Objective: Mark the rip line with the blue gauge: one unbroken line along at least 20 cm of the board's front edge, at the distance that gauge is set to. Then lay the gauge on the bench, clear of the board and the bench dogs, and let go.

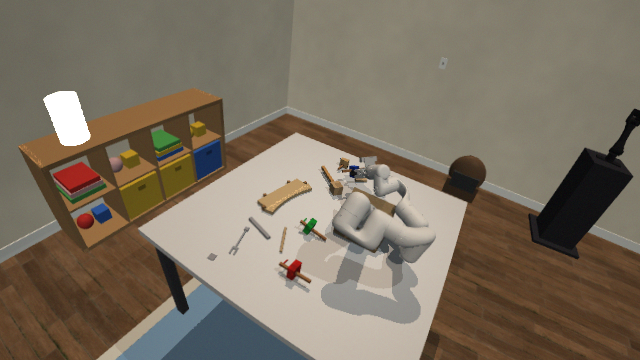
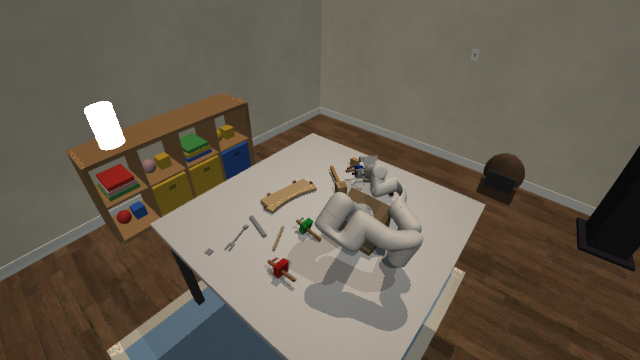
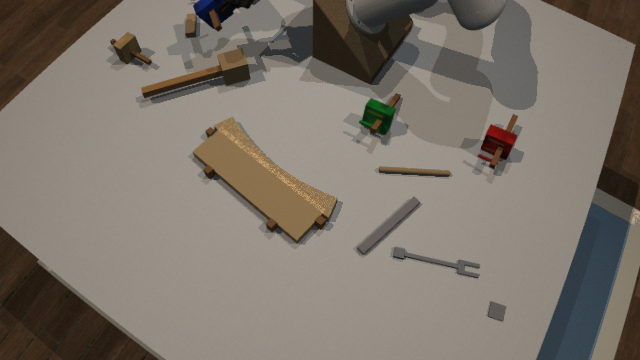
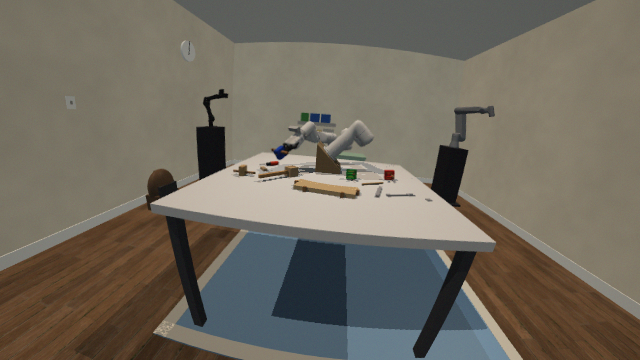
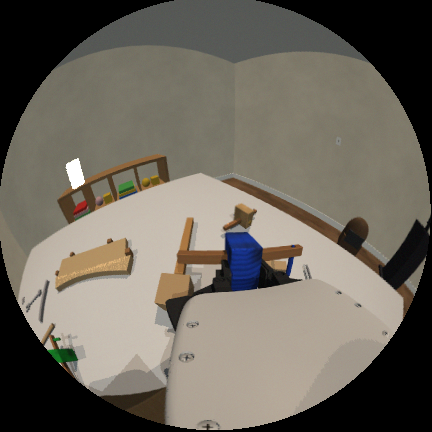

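Pixels of known places: gripper, fingertip midpoint: (image 1: 355,172) (image 3: 217,8) (image 4: 281,152) (image 5: 240,269); arm's base at its link origin: (image 3: 366,8) (image 4: 329,153).
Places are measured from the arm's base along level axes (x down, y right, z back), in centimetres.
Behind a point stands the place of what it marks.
Note:
My gripper (image 3: 229,7) {x -1.2, y 29.7, z -17.5 cm} (image 4: 285,149) {x -1.2, y 29.7, z -17.5 cm} (image 5: 240,269) {x -1.2, y 29.7, z -17.5 cm} is shut on the blue gauge (image 1: 354,171) (image 3: 209,11) {x -2.6, y 29.7, z -20.3 cm} (image 4: 279,152) {x -1.9, y 30.5, z -20.9 cm} (image 5: 243,255) {x -5.0, y 29.1, z -17.3 cm} and holds it tilted above the table, beyond the mallet from the board. The gauge's brown beam sticks out on both sides of its blue block. The tan board (image 1: 285,195) {x 9.0, y 0.4, z -44.9 cm} (image 2: 289,195) {x 9.4, y 0.9, z -44.6 cm} (image 3: 250,181) {x 9.0, y 2.9, z -48.1 cm} (image 4: 326,188) {x 9.0, y 1.5, z -49.0 cm} (image 5: 95,261) {x 9.0, y 6.0, z -44.3 cm} lies apart from the gripper, with one curved edge. Small brown bench dogs stand against it, such as one dog (image 3: 209,172) {x 8.6, y 11.3, z -50.5 cm} and another dog (image 3: 271,224) {x 8.5, y -5.8, z -54.4 cm}. I can make out no line on the board.
A mallet (image 3: 233,67) {x 5.6, y 20.6, z -26.3 cm} (image 5: 174,288) {x 5.6, y 22.6, z -24.1 cm} and a wooden gauge (image 3: 127,48) {x 6.9, y 48.5, z -32.1 cm} (image 5: 243,216) {x 7.2, y 48.3, z -30.0 cm} lie near the held gauge. A green gauge (image 3: 378,116) {x 6.1, y -14.0, z -23.0 cm}, red gauge (image 3: 499,142) {x 5.8, y -39.6, z -16.7 cm}, dowel (image 3: 415,171) {x 9.9, y -26.0, z -29.5 cm}, grey bar (image 3: 389,226) {x 9.9, y -26.1, z -43.4 cm} and forked tool (image 3: 435,261) {x 10.4, y -37.0, z -45.7 cm} lie beyond the board's other end. A red screwdriver (image 4: 272,163) {x 9.3, y 39.1, z -3.0 cm} lies farther back.

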